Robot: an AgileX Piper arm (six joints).
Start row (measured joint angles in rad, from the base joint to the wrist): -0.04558, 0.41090, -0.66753, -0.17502, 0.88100, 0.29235
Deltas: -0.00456, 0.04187, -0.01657, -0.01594, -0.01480, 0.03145; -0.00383, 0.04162, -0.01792, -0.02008, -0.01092, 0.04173; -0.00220, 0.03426, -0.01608, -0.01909, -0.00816, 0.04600; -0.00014, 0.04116, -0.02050, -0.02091, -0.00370, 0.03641; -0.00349, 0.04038, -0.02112, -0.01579, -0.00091, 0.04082; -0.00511, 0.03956, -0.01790, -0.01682, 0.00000, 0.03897; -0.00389, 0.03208, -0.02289, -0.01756, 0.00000, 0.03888; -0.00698, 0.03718, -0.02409, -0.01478, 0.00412, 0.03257; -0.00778, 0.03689, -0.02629, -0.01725, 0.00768, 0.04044; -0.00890, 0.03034, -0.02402, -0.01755, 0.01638, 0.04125; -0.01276, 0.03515, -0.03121, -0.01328, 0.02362, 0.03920; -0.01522, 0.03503, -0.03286, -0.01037, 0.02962, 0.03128; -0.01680, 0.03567, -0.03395, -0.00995, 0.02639, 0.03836; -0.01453, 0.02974, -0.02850, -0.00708, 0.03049, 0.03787
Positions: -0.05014, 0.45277, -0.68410, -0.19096, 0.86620, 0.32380; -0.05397, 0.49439, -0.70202, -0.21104, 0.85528, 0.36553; -0.05617, 0.52865, -0.71810, -0.23013, 0.84712, 0.41153; -0.05631, 0.56981, -0.73860, -0.25104, 0.84342, 0.44794; -0.05980, 0.61019, -0.75972, -0.26683, 0.84251, 0.48876; -0.06491, 0.64975, -0.77762, -0.28365, 0.84251, 0.52773; -0.06880, 0.68183, -0.80051, -0.30121, 0.84251, 0.56661; -0.07578, 0.71901, -0.82460, -0.31599, 0.84663, 0.59918; -0.08356, 0.75590, -0.85089, -0.33324, 0.85431, 0.63962; -0.09246, 0.78624, -0.87491, -0.35079, 0.87069, 0.68087; -0.10522, 0.82139, -0.90612, -0.36407, 0.89431, 0.72007; -0.12044, 0.85642, -0.93898, -0.37444, 0.92393, 0.75135; -0.13724, 0.89209, -0.97293, -0.38439, 0.95032, 0.78971; -0.15177, 0.92183, -1.00143, -0.39147, 0.98081, 0.82758
